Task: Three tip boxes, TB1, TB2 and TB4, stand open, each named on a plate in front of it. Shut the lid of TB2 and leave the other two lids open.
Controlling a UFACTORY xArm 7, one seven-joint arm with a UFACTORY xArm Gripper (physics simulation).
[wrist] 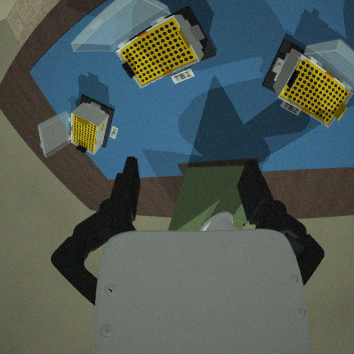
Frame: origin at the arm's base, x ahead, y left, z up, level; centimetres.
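Seen in the pictures: gripper, fingertip midpoint: [191, 171]; arm's base, origin of the base link: [213, 228].
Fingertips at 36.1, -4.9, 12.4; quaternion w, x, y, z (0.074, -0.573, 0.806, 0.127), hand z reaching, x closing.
Pixels of each thing's top centre, then the offset from my fingertips to it, as dx, dy, dz. Level surfaces: height alone.
- Tip box TB2, middle of its top: [320, 97] -2.7, -17.4, -18.4
- Tip box TB1, middle of its top: [151, 55] +6.8, +8.4, -18.4
- smaller-looking tip box, middle of its top: [79, 138] -6.0, +35.8, -18.4
- blue mat, its level: dz -25.8
- brown table, its level: dz -26.1
Tip box TB2 [316, 91], with a yellow perforated top, stands at the upper right; its clear lid [334, 53] is open on its far side, partly out of view. Its name plate [290, 107] lies in front of it. Tip box TB1 [159, 52] stands at the upper middle, its clear lid [112, 25] open, its plate [182, 76] beside it. A smaller-looking tip box [85, 131] stands at the left, its clear lid [54, 134] open; its plate [114, 132] is too small to read. My gripper [191, 171] is open and empty, high above the table edge, apart from all three boxes.
The boxes stand on a blue mat [160, 115] on a brown table [310, 192]. A green base plate [200, 187] with a pale grey arm part [220, 221] shows between the fingers. Dark shadows lie across the mat. The floor shows beyond the table edge.
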